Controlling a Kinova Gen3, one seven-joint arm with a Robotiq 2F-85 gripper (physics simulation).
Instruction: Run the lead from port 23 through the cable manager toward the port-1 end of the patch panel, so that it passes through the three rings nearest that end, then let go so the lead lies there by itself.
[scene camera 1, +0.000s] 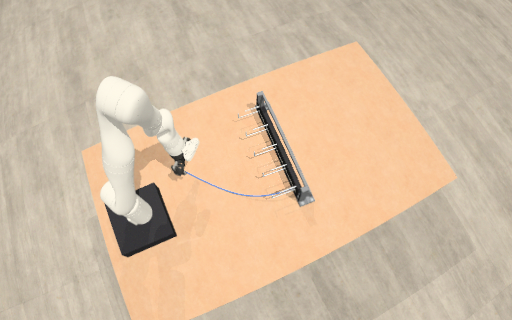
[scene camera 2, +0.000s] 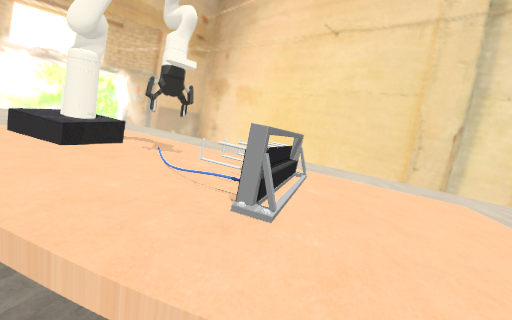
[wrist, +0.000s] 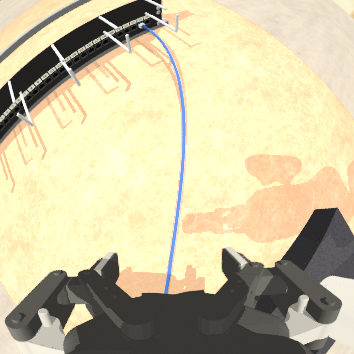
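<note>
The blue lead (scene camera 1: 235, 193) (scene camera 2: 192, 172) (wrist: 184, 135) is plugged in near one end of the patch panel (scene camera 1: 280, 142) (scene camera 2: 252, 165) (wrist: 80, 40). It curves out across the table toward the robot. In the wrist view it leaves the panel between the two rings at that end. Its free end stands a little above the table in scene camera 2. White wire rings (scene camera 1: 274, 171) (scene camera 2: 220, 163) (wrist: 117, 42) stick out along the panel's front. My gripper (scene camera 1: 179, 170) (scene camera 2: 168, 111) (wrist: 169, 262) is open and empty, well above the lead's free end, which its body hides in the wrist view.
The robot's black base block (scene camera 1: 142, 220) (scene camera 2: 65, 127) (wrist: 320, 235) stands on the table's robot side. The panel's grey frame has slanted braces (scene camera 2: 270, 185) behind it. The wooden table (scene camera 1: 350, 115) (scene camera 2: 150, 240) has its edges in view in both scene cameras.
</note>
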